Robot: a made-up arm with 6 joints. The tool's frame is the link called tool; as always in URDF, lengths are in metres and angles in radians. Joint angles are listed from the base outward.
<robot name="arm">
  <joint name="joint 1" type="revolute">
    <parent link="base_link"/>
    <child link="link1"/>
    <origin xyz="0 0 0.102" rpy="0 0 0"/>
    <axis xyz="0 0 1"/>
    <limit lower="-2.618" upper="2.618"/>
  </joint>
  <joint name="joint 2" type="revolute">
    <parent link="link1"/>
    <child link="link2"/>
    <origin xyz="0 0 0" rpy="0 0 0"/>
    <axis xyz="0.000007 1 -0.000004"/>
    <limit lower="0" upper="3.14"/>
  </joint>
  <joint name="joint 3" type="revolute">
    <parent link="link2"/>
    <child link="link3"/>
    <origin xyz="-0.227 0 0.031" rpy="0 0 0"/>
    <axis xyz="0.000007 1 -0.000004"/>
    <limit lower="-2.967" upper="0"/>
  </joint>
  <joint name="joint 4" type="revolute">
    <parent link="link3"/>
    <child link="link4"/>
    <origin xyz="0.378 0 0.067" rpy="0 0 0"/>
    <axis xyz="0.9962 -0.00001 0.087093"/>
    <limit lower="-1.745" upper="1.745"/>
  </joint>
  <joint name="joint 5" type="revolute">
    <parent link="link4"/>
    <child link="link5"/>
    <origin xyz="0 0 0" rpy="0 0 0"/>
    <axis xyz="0.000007 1 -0.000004"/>
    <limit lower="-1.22" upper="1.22"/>
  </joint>
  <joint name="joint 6" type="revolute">
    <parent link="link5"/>
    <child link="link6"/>
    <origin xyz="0.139 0 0.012" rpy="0 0 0"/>
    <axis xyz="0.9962 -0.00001 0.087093"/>
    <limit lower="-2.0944" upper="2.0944"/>
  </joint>
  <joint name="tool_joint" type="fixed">
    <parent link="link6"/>
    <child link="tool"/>
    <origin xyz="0 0 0" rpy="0 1.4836 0"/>
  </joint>
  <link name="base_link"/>
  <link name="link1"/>
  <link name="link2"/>
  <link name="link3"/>
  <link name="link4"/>
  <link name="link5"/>
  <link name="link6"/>
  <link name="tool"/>
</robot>
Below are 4 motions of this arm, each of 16 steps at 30 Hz.
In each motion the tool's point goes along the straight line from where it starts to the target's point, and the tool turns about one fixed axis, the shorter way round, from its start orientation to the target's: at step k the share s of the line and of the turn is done. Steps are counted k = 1, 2, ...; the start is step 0. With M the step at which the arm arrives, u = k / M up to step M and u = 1 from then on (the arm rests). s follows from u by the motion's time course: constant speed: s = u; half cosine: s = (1 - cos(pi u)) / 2; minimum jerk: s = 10 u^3 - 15 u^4 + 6 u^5.
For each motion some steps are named. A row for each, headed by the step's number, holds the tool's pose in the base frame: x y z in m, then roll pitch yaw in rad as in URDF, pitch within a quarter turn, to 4 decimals.
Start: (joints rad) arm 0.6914 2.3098 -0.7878 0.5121 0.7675 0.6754
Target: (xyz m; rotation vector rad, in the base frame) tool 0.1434 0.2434 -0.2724 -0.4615 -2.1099 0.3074
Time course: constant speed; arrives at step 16
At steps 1, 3, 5, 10, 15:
1: 0.1185 0.1637 -0.2385 -2.7418 -0.5571 2.5583
3: 0.1218 0.1743 -0.2430 -2.7176 -0.5961 2.5466
5: 0.1251 0.1850 -0.2475 -2.6921 -0.6348 2.5335
10: 0.1334 0.2115 -0.2588 -2.6219 -0.7303 2.4930
15: 0.1417 0.2381 -0.2701 -2.5393 -0.8230 2.4388

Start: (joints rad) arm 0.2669 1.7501 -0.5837 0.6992 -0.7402 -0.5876
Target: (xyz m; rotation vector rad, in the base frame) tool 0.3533 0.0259 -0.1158 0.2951 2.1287 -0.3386
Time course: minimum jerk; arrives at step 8
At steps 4, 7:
4: 0.3744 0.0357 -0.0870 -2.7884 1.0484 -3.0668
7: 0.3540 0.0262 -0.1149 -2.9029 0.9956 3.0008

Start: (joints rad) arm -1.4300 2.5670 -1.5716 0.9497 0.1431 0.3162
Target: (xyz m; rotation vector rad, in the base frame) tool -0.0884 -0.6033 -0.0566 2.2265 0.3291 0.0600
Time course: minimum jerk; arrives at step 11
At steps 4, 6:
4: 0.0462 -0.5543 -0.1612 2.4784 0.0794 0.4107
6: -0.0132 -0.5759 -0.1150 2.3783 0.0797 0.3439

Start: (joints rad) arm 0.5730 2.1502 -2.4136 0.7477 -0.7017 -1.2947
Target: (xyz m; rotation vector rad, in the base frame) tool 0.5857 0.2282 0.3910 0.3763 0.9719 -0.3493
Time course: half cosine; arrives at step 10
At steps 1, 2, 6, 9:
1: 0.5182 0.2597 0.5331 -0.1569 0.7778 -0.3321
2: 0.5231 0.2574 0.5227 -0.1294 0.7955 -0.3302
6: 0.5618 0.2394 0.4413 0.1107 0.9317 -0.2857
9: 0.5840 0.2290 0.3946 0.2757 1.0050 -0.2292

